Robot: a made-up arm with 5 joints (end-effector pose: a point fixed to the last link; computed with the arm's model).
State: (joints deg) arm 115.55 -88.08 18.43 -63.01 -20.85
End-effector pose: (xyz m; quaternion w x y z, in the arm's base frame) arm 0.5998 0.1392 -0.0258 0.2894 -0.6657 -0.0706 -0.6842
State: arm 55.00 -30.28 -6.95 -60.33 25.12
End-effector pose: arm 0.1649 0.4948 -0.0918 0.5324 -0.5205 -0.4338 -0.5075
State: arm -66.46 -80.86 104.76 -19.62 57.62
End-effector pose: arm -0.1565 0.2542 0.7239 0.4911 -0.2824 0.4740 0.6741
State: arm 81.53 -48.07 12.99 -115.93 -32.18
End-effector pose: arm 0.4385 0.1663 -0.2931 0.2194 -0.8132 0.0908 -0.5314
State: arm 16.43 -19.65 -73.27 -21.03 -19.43
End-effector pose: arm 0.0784 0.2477 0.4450 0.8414 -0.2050 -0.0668 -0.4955
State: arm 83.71 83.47 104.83 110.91 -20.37
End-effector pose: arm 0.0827 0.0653 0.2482 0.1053 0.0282 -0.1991 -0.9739
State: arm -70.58 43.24 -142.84 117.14 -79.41
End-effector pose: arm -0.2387 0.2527 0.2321 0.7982 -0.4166 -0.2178 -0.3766
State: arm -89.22 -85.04 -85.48 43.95 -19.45
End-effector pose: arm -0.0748 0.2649 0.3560 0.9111 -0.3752 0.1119 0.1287
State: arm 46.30 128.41 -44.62 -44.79 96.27
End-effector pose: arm 0.2471 -0.3610 0.5067 0.6877 0.3268 0.4805 -0.4351
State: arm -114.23 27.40 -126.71 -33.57 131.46
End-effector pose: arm -0.0208 -0.6734 0.0318 0.4193 0.8385 0.3458 0.0381
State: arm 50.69 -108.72 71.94 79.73 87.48
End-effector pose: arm 0.2505 0.1706 0.1035 0.6058 -0.2530 0.0264 -0.7539
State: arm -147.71 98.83 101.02 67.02 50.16
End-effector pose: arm -0.0143 -0.4312 0.0978 0.0342 0.7977 0.3915 -0.4575
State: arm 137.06 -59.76 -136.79 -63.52 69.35
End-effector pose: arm -0.4855 -0.3408 -0.0669 0.2891 -0.6999 -0.2998 0.5803
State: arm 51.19 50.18 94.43 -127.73 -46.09
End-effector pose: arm -0.2252 -0.0004 -0.5393 0.2150 -0.7070 -0.6670 -0.0951
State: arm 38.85 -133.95 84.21 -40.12 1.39
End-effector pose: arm -0.3793 0.1564 -0.4100 0.2013 -0.8565 0.4387 0.1831
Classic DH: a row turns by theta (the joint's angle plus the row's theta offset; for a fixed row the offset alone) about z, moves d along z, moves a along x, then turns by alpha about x. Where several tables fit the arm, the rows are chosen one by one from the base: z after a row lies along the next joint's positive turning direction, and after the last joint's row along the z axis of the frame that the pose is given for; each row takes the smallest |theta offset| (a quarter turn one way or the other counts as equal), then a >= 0, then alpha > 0; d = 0 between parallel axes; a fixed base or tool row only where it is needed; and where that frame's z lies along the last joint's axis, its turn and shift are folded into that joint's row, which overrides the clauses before.
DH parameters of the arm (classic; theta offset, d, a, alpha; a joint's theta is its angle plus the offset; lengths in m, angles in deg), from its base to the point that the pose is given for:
base (fixed): 0 0.1133 0 90
joint 1: -90 0.0623 0.0103 -90
joint 2: -90 -0.115 0.0039 90
joint 3: 0 0.0046 -0.1598 -90
joint 4: 0 0.111 -0.004 -90
joint 5: -67.02 0 -0.2144 180
tool (fixed): 22.98 0.4224 0 0

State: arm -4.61 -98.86 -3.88 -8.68 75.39
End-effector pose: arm 0.0171 0.2575 -0.3776 0.4730 -0.6380 -0.4933 -0.3547
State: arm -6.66 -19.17 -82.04 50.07 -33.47
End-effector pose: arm -0.2881 0.0847 0.3504 0.8746 0.0671 -0.3648 -0.3123
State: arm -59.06 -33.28 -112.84 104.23 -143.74
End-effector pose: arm -0.3457 -0.3193 0.3606 0.6410 -0.3905 -0.2652 0.6052
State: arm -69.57 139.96 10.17 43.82 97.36
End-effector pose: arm -0.2673 -0.3750 -0.0932 0.3830 -0.6169 -0.5913 0.3509
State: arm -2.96 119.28 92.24 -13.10 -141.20
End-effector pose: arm -0.2013 -0.5622 0.0685 0.1170 0.4251 0.7451 -0.5004
